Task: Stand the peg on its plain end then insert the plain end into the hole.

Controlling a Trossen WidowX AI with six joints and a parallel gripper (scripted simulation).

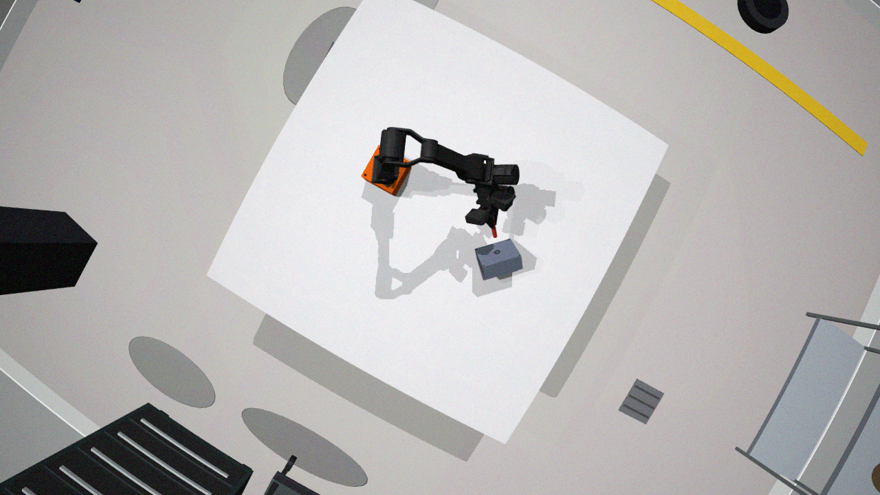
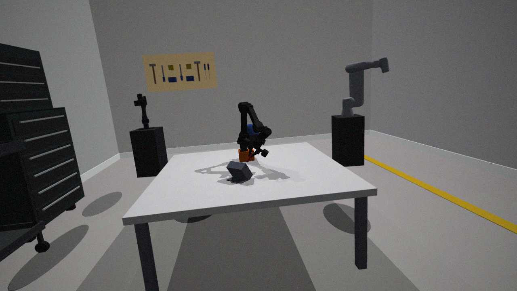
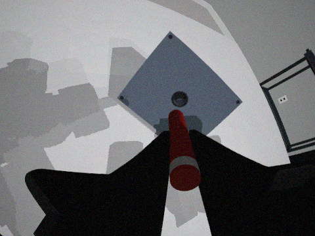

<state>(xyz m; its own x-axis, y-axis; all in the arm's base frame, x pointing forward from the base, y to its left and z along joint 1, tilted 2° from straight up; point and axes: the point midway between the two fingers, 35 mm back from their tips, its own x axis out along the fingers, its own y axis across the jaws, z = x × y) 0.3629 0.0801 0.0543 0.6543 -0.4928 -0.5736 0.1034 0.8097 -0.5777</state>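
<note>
Now: the panel 8 cm ahead of my gripper tip, 7 cm to the right of it and 7 cm below it. Round my gripper tip: red peg 1 cm to the left, 1 cm behind, 1 cm above.
</note>
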